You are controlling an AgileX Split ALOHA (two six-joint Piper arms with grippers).
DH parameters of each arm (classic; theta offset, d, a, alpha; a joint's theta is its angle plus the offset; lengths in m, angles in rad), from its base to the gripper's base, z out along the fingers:
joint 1: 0 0.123 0 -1.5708
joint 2: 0.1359 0 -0.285 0
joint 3: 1.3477 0 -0.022 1.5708
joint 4: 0 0.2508 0 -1.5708
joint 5: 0 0 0.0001 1.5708
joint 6: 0 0.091 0 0
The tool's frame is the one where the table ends.
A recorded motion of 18 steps. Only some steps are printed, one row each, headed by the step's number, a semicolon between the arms.
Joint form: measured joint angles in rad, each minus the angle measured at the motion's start. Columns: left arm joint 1, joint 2, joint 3, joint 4, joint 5, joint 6; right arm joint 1, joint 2, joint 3, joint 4, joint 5, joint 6.
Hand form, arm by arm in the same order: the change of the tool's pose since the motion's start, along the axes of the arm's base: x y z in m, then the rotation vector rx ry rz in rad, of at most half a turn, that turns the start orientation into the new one. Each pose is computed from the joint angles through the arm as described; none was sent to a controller.
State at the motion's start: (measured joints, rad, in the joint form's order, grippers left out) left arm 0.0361 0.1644 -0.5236 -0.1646 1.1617 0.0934; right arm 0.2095 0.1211 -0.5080 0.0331 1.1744 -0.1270
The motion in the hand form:
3: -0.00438 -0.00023 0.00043 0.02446 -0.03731 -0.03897; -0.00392 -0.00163 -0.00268 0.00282 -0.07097 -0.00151
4: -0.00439 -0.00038 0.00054 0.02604 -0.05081 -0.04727; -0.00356 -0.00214 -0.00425 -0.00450 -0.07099 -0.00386
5: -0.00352 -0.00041 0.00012 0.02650 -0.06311 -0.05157; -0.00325 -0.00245 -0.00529 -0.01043 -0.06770 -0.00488
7: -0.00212 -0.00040 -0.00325 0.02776 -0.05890 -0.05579; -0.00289 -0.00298 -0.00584 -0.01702 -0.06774 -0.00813
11: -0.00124 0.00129 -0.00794 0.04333 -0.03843 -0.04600; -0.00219 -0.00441 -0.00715 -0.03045 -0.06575 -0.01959
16: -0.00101 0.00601 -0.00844 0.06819 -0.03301 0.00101; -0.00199 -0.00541 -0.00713 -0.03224 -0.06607 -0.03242
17: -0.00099 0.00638 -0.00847 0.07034 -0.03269 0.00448; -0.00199 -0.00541 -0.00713 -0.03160 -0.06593 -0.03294
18: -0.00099 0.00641 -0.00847 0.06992 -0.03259 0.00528; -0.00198 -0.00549 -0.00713 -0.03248 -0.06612 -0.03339
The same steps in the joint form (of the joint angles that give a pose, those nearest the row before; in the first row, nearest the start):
3: -0.0209 -0.0290 0.0008 0.0009 -0.0052 0.0304; 0.0000 -0.0532 0.0195 -0.0089 -0.0361 -0.0059
4: -0.0269 -0.0337 0.0033 -0.0011 -0.0159 0.0354; 0.0000 -0.0559 0.0255 -0.0158 -0.0380 -0.0072
5: -0.0313 -0.0360 0.0087 -0.0022 -0.0310 0.0384; 0.0000 -0.0559 0.0289 -0.0203 -0.0369 -0.0086
7: -0.0348 -0.0368 0.0227 -0.0024 -0.0397 0.0413; 0.0000 -0.0559 0.0311 -0.0275 -0.0378 -0.0087
11: -0.0359 -0.0368 0.0370 0.0189 -0.0347 0.0366; 0.0000 -0.0559 0.0357 -0.0462 -0.0378 -0.0036
16: -0.0359 -0.0368 0.0370 0.0767 -0.0346 0.0003; 0.0001 -0.0559 0.0357 -0.0585 -0.0378 0.0082
17: -0.0359 -0.0368 0.0370 0.0813 -0.0347 -0.0022; 0.0001 -0.0559 0.0357 -0.0585 -0.0378 0.0091
18: -0.0359 -0.0368 0.0370 0.0816 -0.0347 -0.0032; 0.0000 -0.0559 0.0357 -0.0595 -0.0377 0.0090

